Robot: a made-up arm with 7 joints.
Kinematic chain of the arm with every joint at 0, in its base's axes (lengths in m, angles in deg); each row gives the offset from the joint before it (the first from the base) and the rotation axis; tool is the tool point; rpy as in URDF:
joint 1: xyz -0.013 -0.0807 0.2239 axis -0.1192 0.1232 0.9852
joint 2: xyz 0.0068 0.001 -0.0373 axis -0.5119 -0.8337 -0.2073
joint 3: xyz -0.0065 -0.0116 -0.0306 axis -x
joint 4: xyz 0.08 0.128 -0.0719 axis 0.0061 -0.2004 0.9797
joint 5: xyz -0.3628 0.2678 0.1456 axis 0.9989 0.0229 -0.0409
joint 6: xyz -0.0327 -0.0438 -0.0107 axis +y
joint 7: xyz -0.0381 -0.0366 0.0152 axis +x
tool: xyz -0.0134 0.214 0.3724 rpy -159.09 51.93 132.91
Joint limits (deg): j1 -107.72..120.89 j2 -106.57..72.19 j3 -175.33..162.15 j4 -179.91..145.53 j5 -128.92..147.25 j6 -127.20..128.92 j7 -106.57..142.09
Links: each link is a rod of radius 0.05 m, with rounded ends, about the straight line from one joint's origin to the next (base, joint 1, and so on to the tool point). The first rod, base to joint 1, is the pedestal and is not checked.
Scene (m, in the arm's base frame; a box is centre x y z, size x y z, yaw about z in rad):
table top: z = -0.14
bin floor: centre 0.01 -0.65 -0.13 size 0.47 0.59 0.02 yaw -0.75
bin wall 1: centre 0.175 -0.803 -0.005 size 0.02 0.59 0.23 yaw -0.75
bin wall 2: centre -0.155 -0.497 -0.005 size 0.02 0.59 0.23 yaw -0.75
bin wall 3: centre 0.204 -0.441 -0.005 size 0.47 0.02 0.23 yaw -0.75
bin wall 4: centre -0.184 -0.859 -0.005 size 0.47 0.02 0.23 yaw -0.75
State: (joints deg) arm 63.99 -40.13 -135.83 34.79 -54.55 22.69 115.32
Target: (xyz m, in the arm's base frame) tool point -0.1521 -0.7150 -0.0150
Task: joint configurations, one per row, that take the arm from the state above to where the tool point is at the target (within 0.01 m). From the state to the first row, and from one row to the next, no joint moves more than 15 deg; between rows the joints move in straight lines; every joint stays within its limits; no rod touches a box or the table.
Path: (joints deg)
1: 55.32 -32.55 -144.36 35.57 -65.74 20.49 110.61

